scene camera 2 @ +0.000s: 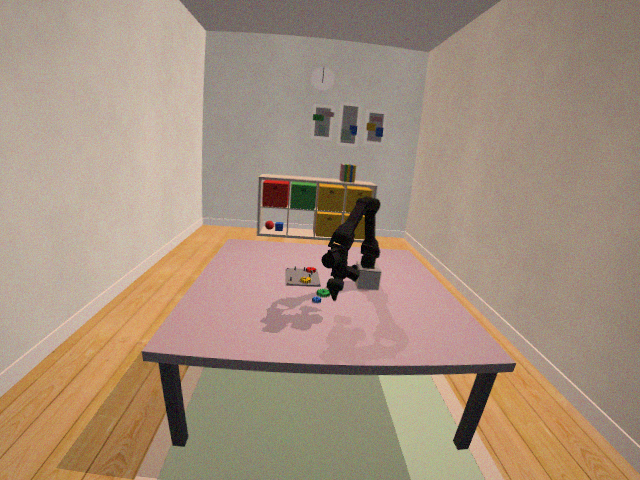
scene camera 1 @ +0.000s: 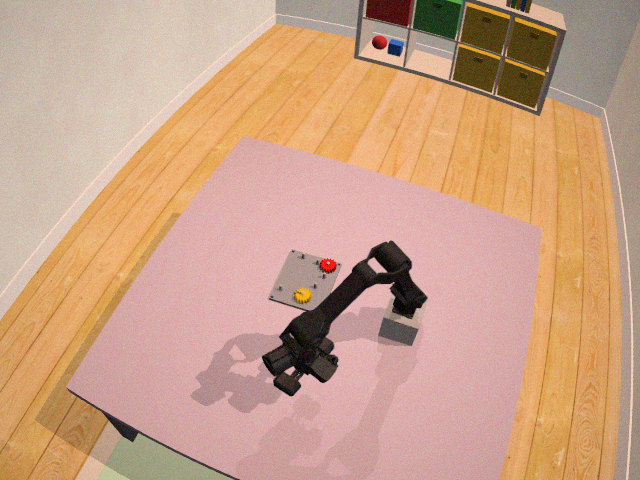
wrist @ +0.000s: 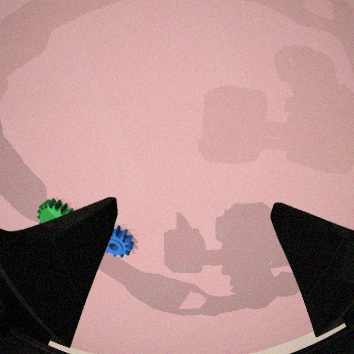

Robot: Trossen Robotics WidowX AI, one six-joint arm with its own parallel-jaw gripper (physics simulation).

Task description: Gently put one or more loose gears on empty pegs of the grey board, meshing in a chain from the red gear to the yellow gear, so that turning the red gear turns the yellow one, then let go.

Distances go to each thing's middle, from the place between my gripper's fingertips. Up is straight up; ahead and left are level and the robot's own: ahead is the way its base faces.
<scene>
Right now the grey board [scene camera 1: 297, 273] is 150 mm ahead of my hand, 360 mm to the right of it and 80 mm below it.
</scene>
